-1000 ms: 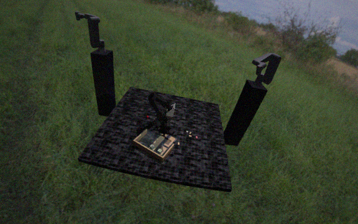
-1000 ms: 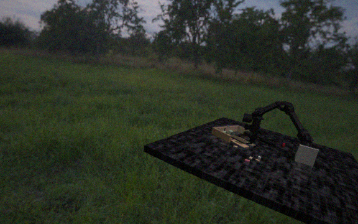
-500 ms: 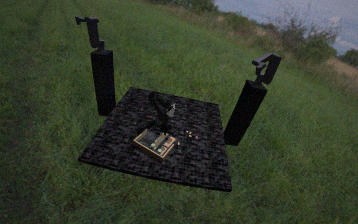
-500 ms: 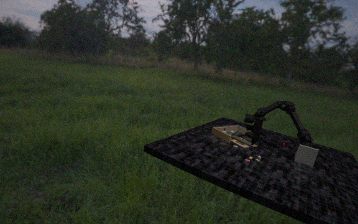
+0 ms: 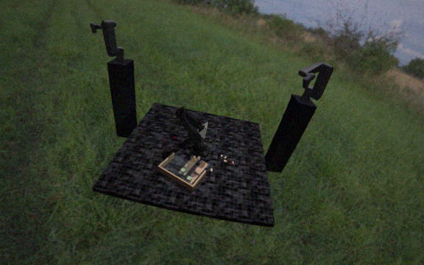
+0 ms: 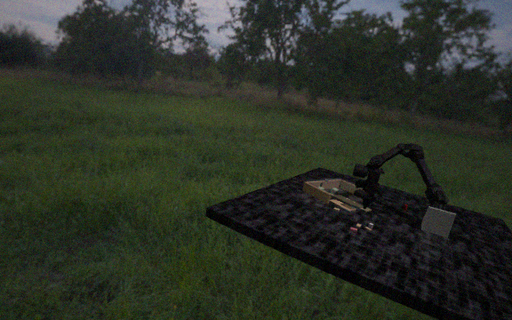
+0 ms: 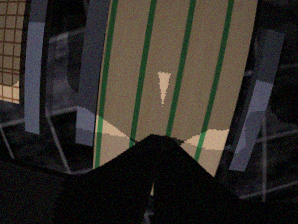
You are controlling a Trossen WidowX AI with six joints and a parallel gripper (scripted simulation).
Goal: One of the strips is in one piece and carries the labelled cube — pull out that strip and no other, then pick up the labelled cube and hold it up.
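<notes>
My gripper tip is 9 cm short of the strip and 4 cm to the left of it.
</notes>
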